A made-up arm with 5 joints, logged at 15 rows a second.
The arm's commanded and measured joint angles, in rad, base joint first. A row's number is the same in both.
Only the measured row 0 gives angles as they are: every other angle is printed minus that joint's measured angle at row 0.
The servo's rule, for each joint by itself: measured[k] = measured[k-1] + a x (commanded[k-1-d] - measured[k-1]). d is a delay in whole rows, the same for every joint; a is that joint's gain. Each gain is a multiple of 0.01, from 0.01 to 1. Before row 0 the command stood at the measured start. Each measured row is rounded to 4 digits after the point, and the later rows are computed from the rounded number. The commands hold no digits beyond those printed.
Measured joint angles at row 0: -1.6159 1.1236 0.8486 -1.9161 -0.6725
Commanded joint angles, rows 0 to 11: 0.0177 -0.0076 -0.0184 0.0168 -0.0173; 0.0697 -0.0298 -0.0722 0.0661 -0.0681; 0.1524 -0.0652 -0.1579 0.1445 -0.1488; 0.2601 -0.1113 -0.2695 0.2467 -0.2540; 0.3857 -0.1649 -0.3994 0.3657 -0.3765; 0.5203 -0.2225 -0.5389 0.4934 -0.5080; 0.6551 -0.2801 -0.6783 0.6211 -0.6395; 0.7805 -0.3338 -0.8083 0.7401 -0.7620; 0.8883 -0.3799 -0.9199 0.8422 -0.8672; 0.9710 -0.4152 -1.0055 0.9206 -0.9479; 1.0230 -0.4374 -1.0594 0.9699 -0.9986; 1.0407 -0.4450 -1.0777 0.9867 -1.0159
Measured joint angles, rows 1 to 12: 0.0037 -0.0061 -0.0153 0.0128 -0.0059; 0.0176 -0.0251 -0.0625 0.0533 -0.0270; 0.0459 -0.0572 -0.1417 0.1226 -0.0684; 0.0909 -0.1005 -0.2478 0.2169 -0.1315; 0.1528 -0.1520 -0.3736 0.3300 -0.2148; 0.2300 -0.2084 -0.5108 0.4542 -0.3145; 0.3193 -0.2658 -0.6498 0.5810 -0.4250; 0.4162 -0.3202 -0.7814 0.7019 -0.5396; 0.5153 -0.3680 -0.8964 0.8085 -0.6510; 0.6110 -0.4058 -0.9870 0.8937 -0.7519; 0.6975 -0.4311 -1.0471 0.9516 -0.8358; 0.7696 -0.4422 -1.0725 0.9783 -0.8970
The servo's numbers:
d 0
a 0.21 0.80 0.83 0.76 0.34

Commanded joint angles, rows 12 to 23: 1.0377 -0.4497 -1.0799 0.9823 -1.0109; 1.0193 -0.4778 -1.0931 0.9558 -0.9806; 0.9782 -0.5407 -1.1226 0.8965 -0.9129; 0.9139 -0.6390 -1.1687 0.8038 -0.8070; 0.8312 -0.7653 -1.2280 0.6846 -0.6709; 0.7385 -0.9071 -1.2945 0.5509 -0.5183; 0.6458 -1.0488 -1.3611 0.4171 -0.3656; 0.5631 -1.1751 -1.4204 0.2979 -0.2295; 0.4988 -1.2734 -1.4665 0.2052 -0.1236; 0.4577 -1.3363 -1.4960 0.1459 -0.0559; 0.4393 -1.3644 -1.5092 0.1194 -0.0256; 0.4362 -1.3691 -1.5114 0.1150 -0.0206
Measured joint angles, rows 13 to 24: 0.8259 -0.4482 -1.0786 0.9813 -0.9357; 0.8665 -0.4719 -1.0906 0.9619 -0.9510; 0.8900 -0.5269 -1.1172 0.9122 -0.9380; 0.8950 -0.6166 -1.1599 0.8298 -0.8935; 0.8816 -0.7356 -1.2164 0.7194 -0.8178; 0.8515 -0.8728 -1.2812 0.5913 -0.7160; 0.8083 -1.0136 -1.3475 0.4589 -0.5969; 0.7568 -1.1428 -1.4080 0.3365 -0.4720; 0.7026 -1.2473 -1.4566 0.2367 -0.3535; 0.6512 -1.3185 -1.4893 0.1677 -0.2523; 0.6067 -1.3552 -1.5058 0.1310 -0.1752; 0.5709 -1.3663 -1.5104 0.1188 -0.1226
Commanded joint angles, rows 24 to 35: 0.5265 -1.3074 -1.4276 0.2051 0.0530; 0.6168 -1.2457 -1.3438 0.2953 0.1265; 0.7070 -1.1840 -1.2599 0.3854 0.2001; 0.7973 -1.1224 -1.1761 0.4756 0.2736; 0.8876 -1.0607 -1.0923 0.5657 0.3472; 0.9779 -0.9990 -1.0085 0.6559 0.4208; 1.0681 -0.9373 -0.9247 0.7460 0.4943; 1.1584 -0.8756 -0.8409 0.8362 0.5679; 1.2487 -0.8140 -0.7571 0.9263 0.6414; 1.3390 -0.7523 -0.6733 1.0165 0.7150; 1.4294 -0.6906 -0.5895 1.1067 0.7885; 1.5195 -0.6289 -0.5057 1.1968 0.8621
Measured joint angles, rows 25 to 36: 0.5616 -1.3192 -1.4417 0.1844 -0.0629; 0.5732 -1.2604 -1.3604 0.2687 0.0015; 0.6013 -1.1993 -1.2770 0.3574 0.0690; 0.6425 -1.1378 -1.1933 0.4472 0.1386; 0.6940 -1.0761 -1.1095 0.5373 0.2095; 0.7536 -1.0144 -1.0257 0.6274 0.2813; 0.8196 -0.9527 -0.9419 0.7175 0.3537; 0.8907 -0.8910 -0.8581 0.8077 0.4265; 0.9659 -0.8294 -0.7743 0.8978 0.4996; 1.0443 -0.7677 -0.6905 0.9880 0.5728; 1.1252 -0.7060 -0.6067 1.0782 0.6461; 1.2080 -0.6443 -0.5229 1.1683 0.7195
